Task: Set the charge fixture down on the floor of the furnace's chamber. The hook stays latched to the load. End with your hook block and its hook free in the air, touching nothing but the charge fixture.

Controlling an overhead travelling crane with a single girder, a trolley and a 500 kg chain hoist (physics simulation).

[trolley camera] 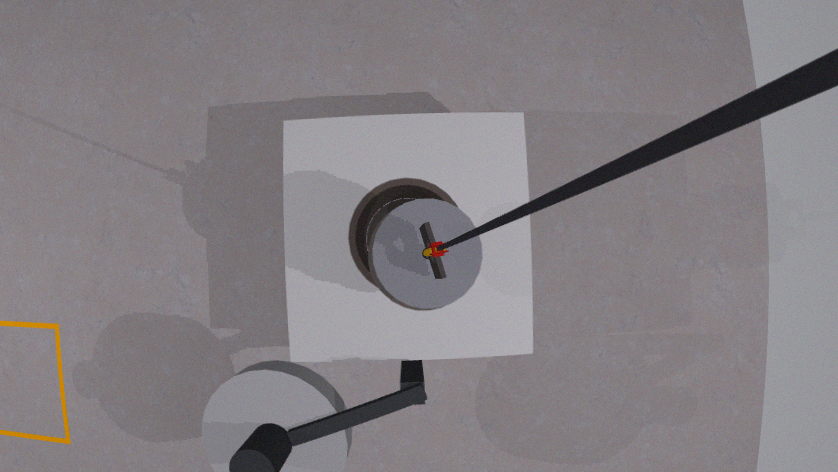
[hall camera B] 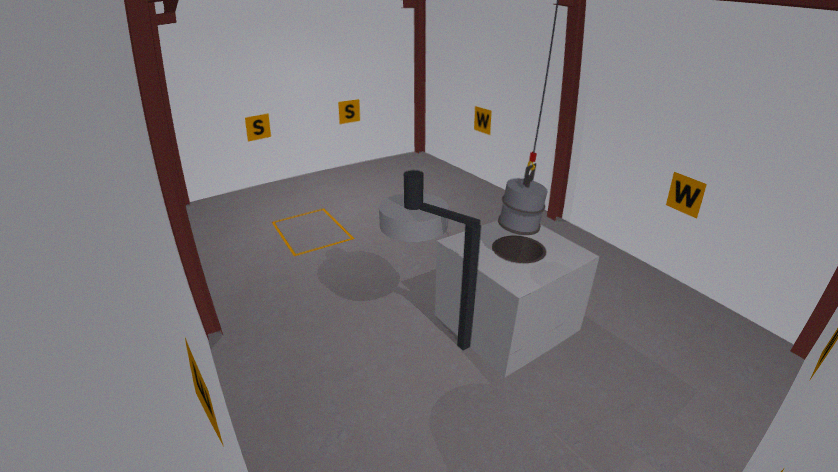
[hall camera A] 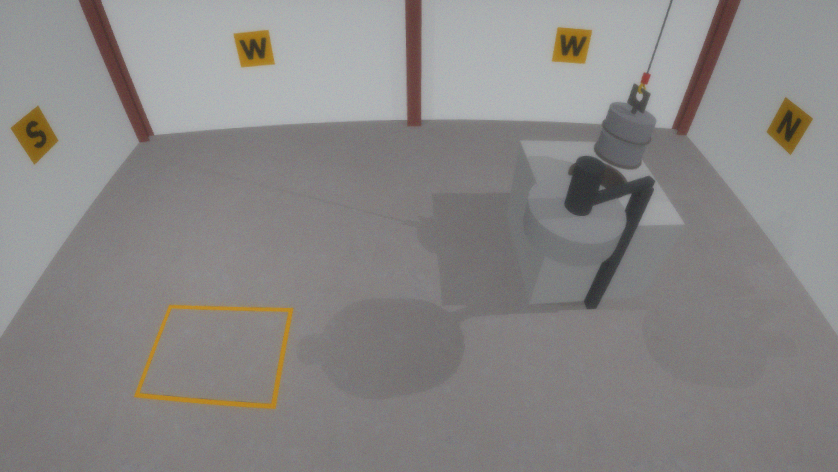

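Observation:
The charge fixture (hall camera A: 625, 137) (hall camera B: 523, 205) (trolley camera: 451, 287), a grey banded cylinder with a dark lifting eye on top, hangs slightly tilted in the air above the furnace (hall camera A: 662, 211) (hall camera B: 551, 328) (trolley camera: 328, 146). The furnace is a white block with a round dark chamber opening (hall camera A: 613, 174) (hall camera B: 518, 250) (trolley camera: 378, 205) in its top. In the trolley view the fixture covers the opening's lower right part. My hook (hall camera A: 641, 89) (hall camera B: 531, 165) (trolley camera: 428, 252), below the red block, is shut on the fixture's eye. The chamber floor is hidden.
A round grey lid (hall camera A: 577, 234) (hall camera B: 410, 225) (trolley camera: 234, 398) is held beside the furnace by a black swing arm (hall camera A: 621, 246) (hall camera B: 469, 287) (trolley camera: 351, 416) with a post. A yellow outlined square (hall camera A: 211, 308) (hall camera B: 323, 246) (trolley camera: 63, 381) is on the floor.

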